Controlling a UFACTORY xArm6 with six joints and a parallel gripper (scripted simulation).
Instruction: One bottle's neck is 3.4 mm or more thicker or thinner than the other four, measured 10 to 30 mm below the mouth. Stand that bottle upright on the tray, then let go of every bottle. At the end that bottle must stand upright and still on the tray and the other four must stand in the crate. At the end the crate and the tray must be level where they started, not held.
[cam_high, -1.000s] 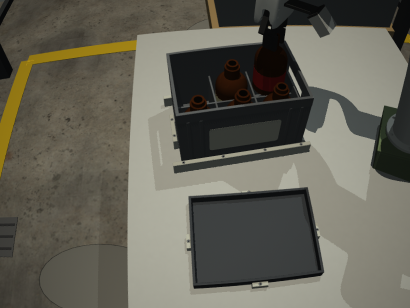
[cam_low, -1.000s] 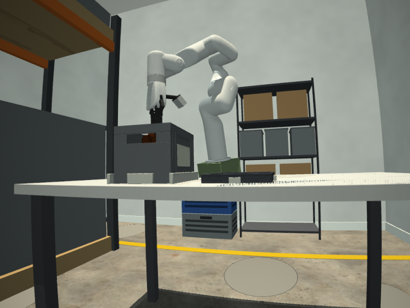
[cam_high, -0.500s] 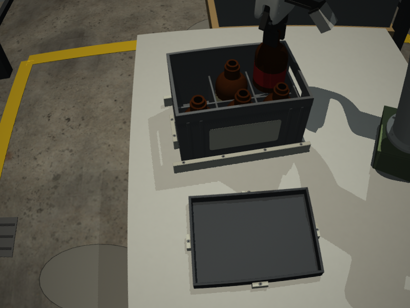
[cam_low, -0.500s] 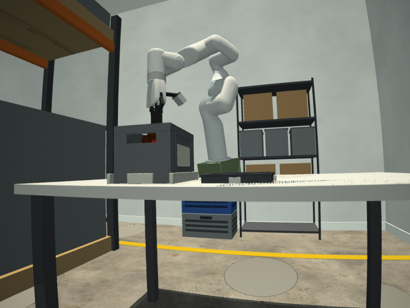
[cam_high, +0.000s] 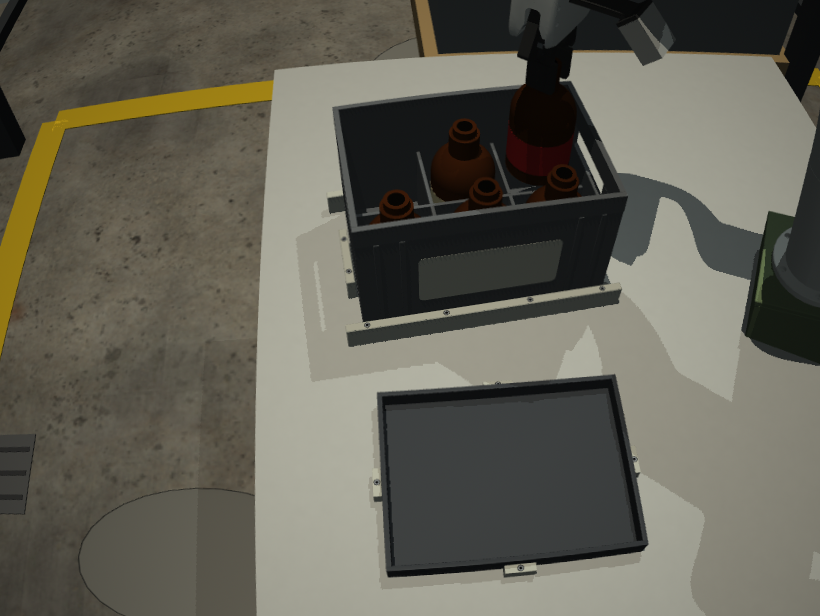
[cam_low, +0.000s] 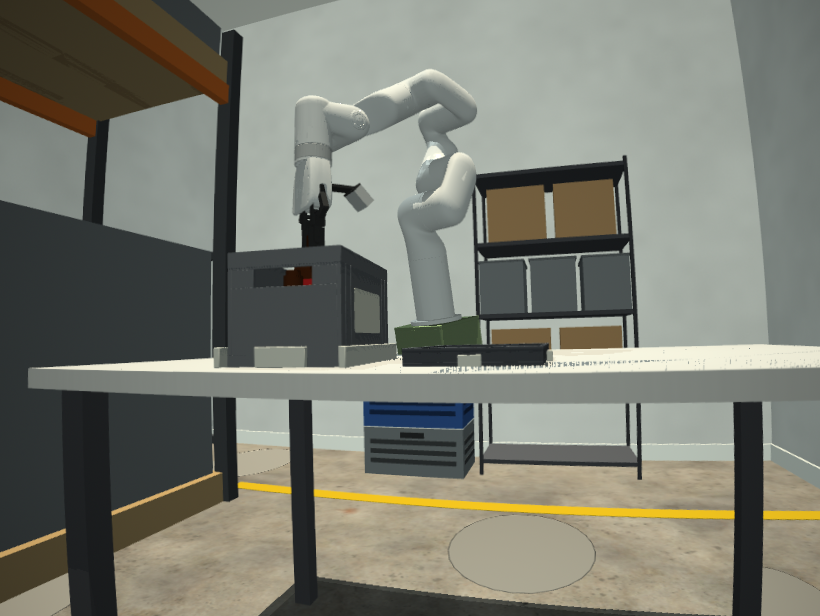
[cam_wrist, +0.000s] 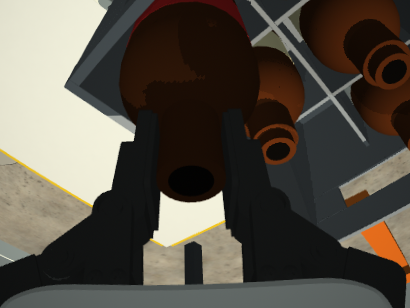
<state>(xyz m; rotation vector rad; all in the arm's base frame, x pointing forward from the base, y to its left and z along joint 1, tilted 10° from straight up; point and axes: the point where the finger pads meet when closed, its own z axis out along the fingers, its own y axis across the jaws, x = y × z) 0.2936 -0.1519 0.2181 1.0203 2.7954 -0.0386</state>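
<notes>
My hand is 70 mm above the glass bottle. From my hand the other things lie so: dark tray (340 mm to the left, 230 mm below, 80 mm ahead); then dark crate (150 mm below, 80 mm ahead, 50 mm to the left).
</notes>
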